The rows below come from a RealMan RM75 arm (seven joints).
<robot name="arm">
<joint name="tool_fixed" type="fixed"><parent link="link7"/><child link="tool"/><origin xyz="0 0 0" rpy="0 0 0"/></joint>
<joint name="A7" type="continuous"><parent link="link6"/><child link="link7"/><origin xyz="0.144 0 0" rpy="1.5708 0 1.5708"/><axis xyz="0 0 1"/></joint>
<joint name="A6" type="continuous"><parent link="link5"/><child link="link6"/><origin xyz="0 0 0" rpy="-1.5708 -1.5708 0"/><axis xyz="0 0 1"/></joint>
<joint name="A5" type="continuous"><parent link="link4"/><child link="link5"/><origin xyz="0 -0.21 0" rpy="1.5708 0 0"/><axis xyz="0 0 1"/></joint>
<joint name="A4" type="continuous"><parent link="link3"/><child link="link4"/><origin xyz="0 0 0" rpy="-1.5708 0 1.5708"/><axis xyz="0 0 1"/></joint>
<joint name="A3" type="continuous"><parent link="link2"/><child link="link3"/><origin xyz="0 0.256 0" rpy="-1.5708 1.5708 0"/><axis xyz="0 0 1"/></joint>
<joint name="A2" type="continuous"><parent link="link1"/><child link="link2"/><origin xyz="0 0 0" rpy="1.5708 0 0"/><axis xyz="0 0 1"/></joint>
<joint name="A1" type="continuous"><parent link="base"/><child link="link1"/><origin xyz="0 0 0.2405" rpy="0 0 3.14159"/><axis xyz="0 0 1"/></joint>
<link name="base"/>
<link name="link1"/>
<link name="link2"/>
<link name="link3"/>
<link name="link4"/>
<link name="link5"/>
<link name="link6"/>
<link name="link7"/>
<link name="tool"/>
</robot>
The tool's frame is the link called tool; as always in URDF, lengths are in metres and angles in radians. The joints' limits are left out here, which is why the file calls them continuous.
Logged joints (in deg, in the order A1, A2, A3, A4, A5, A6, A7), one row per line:
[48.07, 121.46, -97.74, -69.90, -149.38, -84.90, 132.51]
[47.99, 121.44, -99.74, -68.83, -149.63, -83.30, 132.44]
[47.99, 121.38, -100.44, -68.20, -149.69, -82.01, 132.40]
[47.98, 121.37, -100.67, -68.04, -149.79, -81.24, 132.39]
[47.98, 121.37, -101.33, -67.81, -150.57, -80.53, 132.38]
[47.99, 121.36, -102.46, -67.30, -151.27, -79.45, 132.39]
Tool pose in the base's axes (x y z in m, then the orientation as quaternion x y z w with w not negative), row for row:
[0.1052, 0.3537, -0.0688, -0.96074, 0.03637, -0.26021, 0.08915]
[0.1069, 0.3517, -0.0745, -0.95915, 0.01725, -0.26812, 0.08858]
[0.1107, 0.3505, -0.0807, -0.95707, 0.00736, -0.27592, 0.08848]
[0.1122, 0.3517, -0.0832, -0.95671, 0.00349, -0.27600, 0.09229]
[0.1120, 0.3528, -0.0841, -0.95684, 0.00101, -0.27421, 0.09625]
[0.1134, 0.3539, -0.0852, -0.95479, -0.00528, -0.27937, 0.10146]
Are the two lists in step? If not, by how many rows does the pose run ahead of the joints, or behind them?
The pose runs 1 row behind the joints: the pose in row i belongs to the joints in row i - 1.
